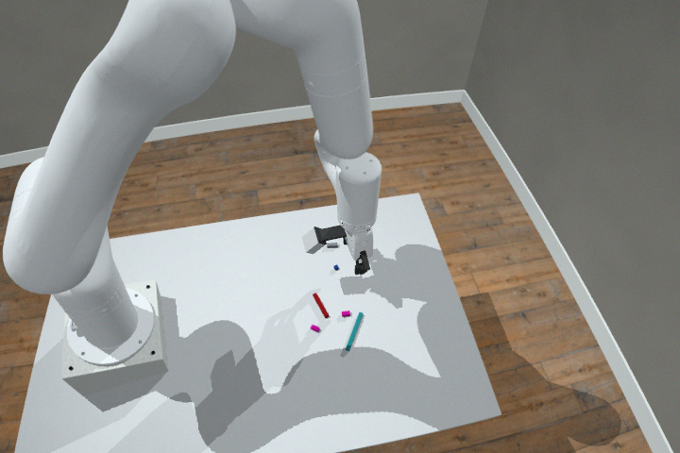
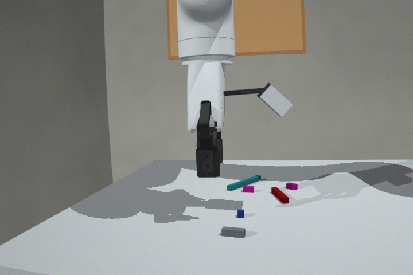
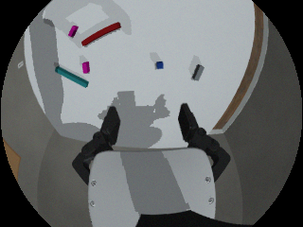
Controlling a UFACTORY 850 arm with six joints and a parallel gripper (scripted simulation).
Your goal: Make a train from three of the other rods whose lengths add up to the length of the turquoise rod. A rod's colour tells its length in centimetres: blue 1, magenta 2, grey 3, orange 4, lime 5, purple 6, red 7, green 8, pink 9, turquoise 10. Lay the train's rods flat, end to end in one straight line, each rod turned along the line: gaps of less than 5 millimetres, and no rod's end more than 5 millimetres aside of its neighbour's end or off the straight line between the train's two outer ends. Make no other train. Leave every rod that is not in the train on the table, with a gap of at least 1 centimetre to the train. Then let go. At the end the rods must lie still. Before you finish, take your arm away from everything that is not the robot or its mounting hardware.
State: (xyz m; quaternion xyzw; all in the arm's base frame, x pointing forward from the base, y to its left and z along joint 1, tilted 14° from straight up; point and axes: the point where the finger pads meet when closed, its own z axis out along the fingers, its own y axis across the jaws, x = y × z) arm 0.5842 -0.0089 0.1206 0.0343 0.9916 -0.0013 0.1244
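My gripper is now 70 mm above the blue rod, 40 mm past it and 20 mm to the right of it. From my hand the other things lie so: turquoise rod 160 mm to the right, 70 mm below, 60 mm behind; then grey rod 90 mm to the left, 70 mm below, 30 mm behind; then red rod 120 mm behind, 70 mm below, 60 mm to the right.
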